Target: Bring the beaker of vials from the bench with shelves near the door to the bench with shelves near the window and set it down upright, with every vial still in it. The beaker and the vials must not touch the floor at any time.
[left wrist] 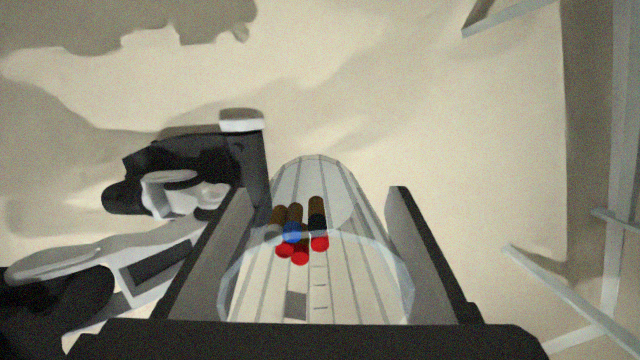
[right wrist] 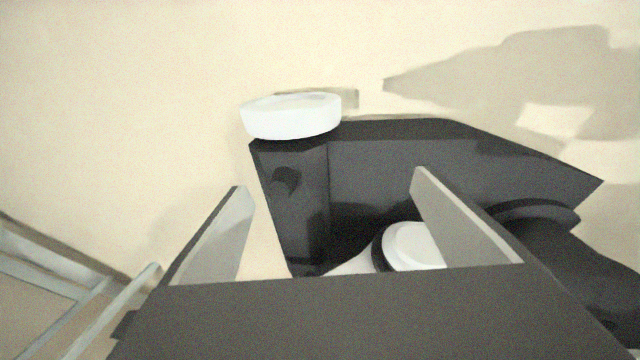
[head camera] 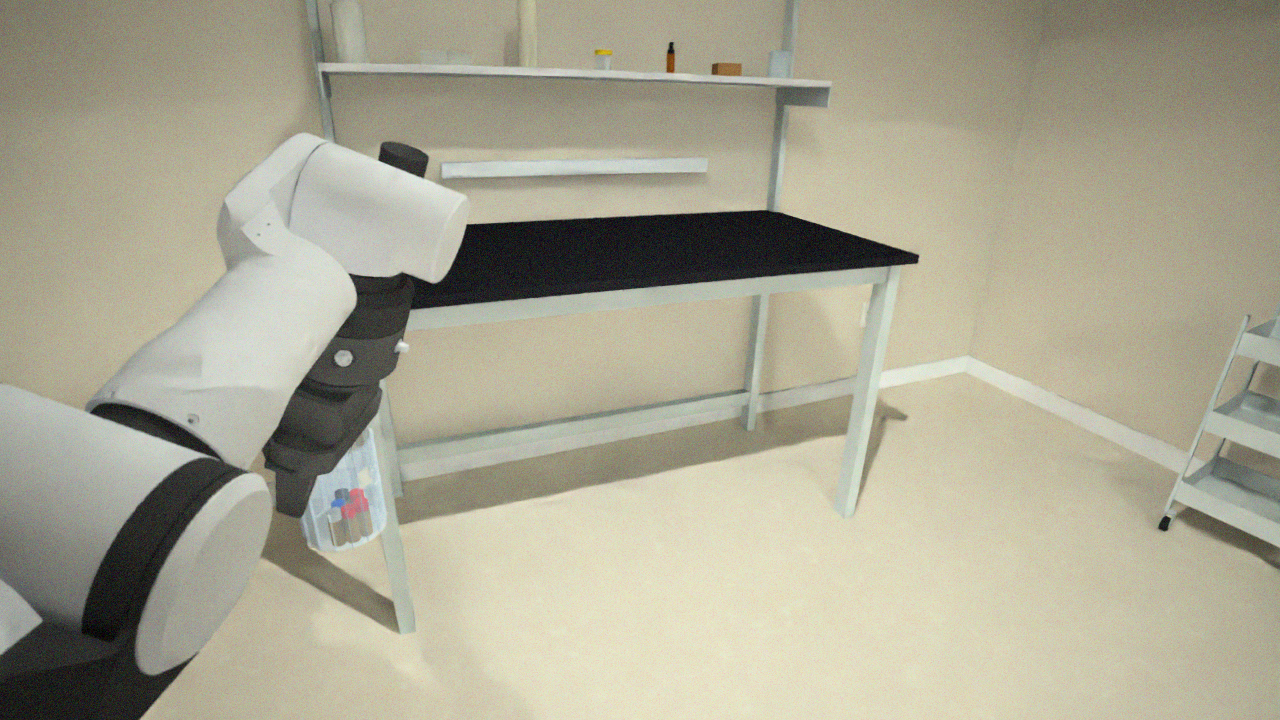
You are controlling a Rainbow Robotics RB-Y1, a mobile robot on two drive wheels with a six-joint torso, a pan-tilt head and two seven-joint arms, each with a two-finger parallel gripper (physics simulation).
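Observation:
The clear beaker (head camera: 370, 461) (left wrist: 360, 270) hangs upright or nearly so in my left gripper (head camera: 313, 501) (left wrist: 317, 199), which is shut on it. It is above the floor and below the bench top's height. Several vials (head camera: 349, 517) (left wrist: 295, 232) with red, blue, dark and grey caps stand together inside it. A bench with shelves (head camera: 644, 250) stands ahead, with a black top and pale legs; no window or door shows beside it. The beaker appears in front of its left front leg. My right gripper (right wrist: 328, 187) is open with nothing between its fingers.
The bench's shelf (head camera: 554, 71) holds bottles, a yellow-lidded jar and a small brown box. A three-tier cart (head camera: 1230, 497) stands at the far right. Bench frame bars (left wrist: 560, 295) (right wrist: 55, 285) show at the right in the left wrist view and lower left in the right wrist view.

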